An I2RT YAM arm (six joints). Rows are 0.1 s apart.
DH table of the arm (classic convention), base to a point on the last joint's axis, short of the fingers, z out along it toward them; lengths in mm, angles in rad. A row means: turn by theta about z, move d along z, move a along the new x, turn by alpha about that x. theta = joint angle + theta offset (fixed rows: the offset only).
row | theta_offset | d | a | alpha
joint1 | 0 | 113.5 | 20 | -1.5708
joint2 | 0 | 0 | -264 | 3.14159
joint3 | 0.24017 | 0 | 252.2 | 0
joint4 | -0.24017 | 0 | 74 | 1.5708
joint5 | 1.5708 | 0 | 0 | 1.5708
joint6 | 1.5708 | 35.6 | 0 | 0
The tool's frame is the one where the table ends.
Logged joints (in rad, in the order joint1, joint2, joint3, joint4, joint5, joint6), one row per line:
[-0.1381 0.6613 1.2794 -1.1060 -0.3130 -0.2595]
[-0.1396 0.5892 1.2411 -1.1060 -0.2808 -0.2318]
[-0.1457 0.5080 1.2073 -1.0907 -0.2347 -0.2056]
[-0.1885 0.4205 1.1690 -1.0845 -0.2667 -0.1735]
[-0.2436 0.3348 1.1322 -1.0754 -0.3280 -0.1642]
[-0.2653 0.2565 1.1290 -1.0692 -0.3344 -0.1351]
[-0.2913 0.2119 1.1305 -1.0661 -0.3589 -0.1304]
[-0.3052 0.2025 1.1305 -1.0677 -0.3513 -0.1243]
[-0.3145 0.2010 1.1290 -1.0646 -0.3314 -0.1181]
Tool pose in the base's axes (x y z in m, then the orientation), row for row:
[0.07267 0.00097 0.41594 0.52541 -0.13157 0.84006 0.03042]
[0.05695 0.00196 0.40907 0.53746 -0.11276 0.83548 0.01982]
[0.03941 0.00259 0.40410 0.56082 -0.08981 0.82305 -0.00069]
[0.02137 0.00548 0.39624 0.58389 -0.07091 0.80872 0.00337]
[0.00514 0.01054 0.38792 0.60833 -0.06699 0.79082 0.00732]
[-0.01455 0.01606 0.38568 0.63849 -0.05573 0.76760 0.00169]
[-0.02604 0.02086 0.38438 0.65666 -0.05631 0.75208 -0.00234]
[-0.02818 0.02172 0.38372 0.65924 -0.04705 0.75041 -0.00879]
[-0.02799 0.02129 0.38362 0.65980 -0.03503 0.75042 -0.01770]
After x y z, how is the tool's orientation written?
As a quaternion, w x y z.
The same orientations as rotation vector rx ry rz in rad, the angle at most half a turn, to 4 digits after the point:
[-0.3147 2.0094 0.0728]
[-0.2683 1.9882 0.0472]
[-0.2116 1.9393 -0.0016]
[-0.1655 1.8873 0.0079]
[-0.1548 1.8271 0.0169]
[-0.1272 1.7519 0.0039]
[-0.1276 1.7041 -0.0053]
[-0.1065 1.6985 -0.0199]
[-0.0793 1.6982 -0.0401]

